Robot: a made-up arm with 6 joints. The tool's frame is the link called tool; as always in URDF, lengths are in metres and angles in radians. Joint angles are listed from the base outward.
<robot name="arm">
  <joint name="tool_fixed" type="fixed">
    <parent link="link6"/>
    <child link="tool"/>
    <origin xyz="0 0 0" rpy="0 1.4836 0"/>
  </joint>
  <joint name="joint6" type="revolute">
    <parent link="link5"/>
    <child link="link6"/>
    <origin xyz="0.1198 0 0.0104"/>
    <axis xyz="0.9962 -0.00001 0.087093"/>
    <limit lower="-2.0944" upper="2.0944"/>
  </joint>
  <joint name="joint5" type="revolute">
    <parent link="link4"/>
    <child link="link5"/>
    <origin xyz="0 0 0"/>
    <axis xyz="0.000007 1 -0.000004"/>
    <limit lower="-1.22" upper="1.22"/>
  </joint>
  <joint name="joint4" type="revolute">
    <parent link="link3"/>
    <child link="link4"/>
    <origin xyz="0.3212 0 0.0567"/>
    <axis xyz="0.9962 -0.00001 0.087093"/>
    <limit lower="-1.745" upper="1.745"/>
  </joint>
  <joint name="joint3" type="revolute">
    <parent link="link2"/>
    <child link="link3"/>
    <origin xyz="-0.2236 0 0.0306"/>
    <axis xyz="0.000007 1 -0.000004"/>
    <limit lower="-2.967" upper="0"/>
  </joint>
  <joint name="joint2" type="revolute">
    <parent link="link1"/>
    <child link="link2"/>
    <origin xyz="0 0 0"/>
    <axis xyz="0.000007 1 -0.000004"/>
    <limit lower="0" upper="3.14"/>
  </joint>
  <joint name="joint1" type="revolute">
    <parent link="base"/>
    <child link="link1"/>
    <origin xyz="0 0 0.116"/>
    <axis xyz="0 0 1"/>
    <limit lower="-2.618" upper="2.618"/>
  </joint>
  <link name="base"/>
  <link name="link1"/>
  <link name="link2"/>
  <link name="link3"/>
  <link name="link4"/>
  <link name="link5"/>
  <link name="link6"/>
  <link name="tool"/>
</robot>
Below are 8 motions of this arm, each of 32 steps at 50 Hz.
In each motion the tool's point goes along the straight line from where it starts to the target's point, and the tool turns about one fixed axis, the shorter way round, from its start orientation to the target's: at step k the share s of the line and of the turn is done. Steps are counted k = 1, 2, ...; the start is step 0. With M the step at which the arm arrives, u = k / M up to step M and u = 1 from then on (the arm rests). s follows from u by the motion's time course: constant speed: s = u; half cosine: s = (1 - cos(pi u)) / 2; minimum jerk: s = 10 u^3 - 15 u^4 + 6 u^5.
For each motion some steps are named. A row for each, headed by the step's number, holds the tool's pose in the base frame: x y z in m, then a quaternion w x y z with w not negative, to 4 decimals.
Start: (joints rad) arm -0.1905 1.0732 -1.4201 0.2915 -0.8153 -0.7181
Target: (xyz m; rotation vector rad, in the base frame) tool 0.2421 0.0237 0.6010 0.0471 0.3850 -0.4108
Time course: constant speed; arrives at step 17
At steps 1, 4, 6, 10, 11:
1: 0.2339 -0.0651 0.6004 0.9168 0.0719 0.1847 -0.3467
4: 0.2355 -0.0484 0.6005 0.9268 0.0628 0.1860 -0.3203
6: 0.2365 -0.0373 0.6006 0.9329 0.0568 0.1868 -0.3025
10: 0.2385 -0.0151 0.6007 0.9442 0.0447 0.1882 -0.2665
11: 0.2390 -0.0096 0.6008 0.9468 0.0416 0.1885 -0.2575

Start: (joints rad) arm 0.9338 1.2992 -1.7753 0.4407 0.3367 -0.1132
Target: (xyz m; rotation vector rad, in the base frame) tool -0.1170 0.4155 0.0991 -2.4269 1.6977 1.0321
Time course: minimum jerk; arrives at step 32
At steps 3, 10, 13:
3: 0.1889 0.2877 0.5640 0.6146 -0.2464 0.5636 0.4939
10: 0.1356 0.3099 0.4831 0.5288 -0.3637 0.5907 0.4891
13: 0.0899 0.3290 0.4136 0.4459 -0.4580 0.6036 0.4765

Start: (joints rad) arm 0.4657 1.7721 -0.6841 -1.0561 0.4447 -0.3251
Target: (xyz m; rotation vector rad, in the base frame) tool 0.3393 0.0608 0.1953 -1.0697 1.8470 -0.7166
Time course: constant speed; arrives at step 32
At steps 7, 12, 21, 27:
7: 0.3072 0.0910 0.0159 0.1544 -0.6839 0.6654 -0.2562
12: 0.3136 0.0849 0.0518 0.2129 -0.6399 0.6889 -0.2657
21: 0.3252 0.0741 0.1164 0.3146 -0.5514 0.7206 -0.2787
27: 0.3329 0.0668 0.1594 0.3792 -0.4863 0.7341 -0.2844

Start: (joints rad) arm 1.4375 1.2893 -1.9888 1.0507 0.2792 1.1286
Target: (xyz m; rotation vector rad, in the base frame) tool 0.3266 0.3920 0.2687 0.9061 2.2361 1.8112
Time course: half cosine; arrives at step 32
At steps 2, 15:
2: 0.0104 0.2724 0.6559 0.2512 -0.0589 -0.4562 -0.8516
15: 0.1513 0.3257 0.4833 0.1154 -0.1731 -0.6059 -0.7678

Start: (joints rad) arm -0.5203 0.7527 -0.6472 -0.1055 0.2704 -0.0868
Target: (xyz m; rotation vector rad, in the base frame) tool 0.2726 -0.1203 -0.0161 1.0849 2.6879 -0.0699
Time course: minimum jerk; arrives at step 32
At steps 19, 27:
19: 0.2675 -0.1305 0.0810 0.2751 0.3050 0.9071 -0.0916
27: 0.2721 -0.1212 -0.0073 0.1350 0.3659 0.9203 -0.0301

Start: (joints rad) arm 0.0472 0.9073 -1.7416 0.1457 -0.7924 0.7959
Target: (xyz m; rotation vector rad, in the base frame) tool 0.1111 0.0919 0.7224 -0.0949 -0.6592 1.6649
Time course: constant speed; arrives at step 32
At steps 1, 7, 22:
1: 0.0464 -0.0071 0.7061 0.8795 0.0168 -0.0907 0.4669
7: 0.0589 0.0120 0.7092 0.8410 0.0054 -0.1311 0.5249
22: 0.0902 0.0599 0.7171 0.7211 -0.0229 -0.2277 0.6540

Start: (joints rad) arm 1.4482 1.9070 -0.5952 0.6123 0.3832 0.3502
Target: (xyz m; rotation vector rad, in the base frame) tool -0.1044 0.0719 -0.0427 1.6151 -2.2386 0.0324
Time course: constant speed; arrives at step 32
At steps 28, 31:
28: -0.0908 0.0934 -0.0494 0.1788 0.5384 -0.8235 0.0033
31: -0.1010 0.0773 -0.0444 0.1867 0.5656 -0.8032 0.0095

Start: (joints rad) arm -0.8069 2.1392 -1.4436 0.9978 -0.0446 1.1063
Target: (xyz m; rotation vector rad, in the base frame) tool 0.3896 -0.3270 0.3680 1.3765 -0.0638 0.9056
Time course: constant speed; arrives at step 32
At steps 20, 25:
20: 0.3796 -0.3489 0.2523 0.5819 0.7280 0.0176 0.3620
25: 0.3838 -0.3398 0.3005 0.6244 0.6822 -0.0016 0.3804

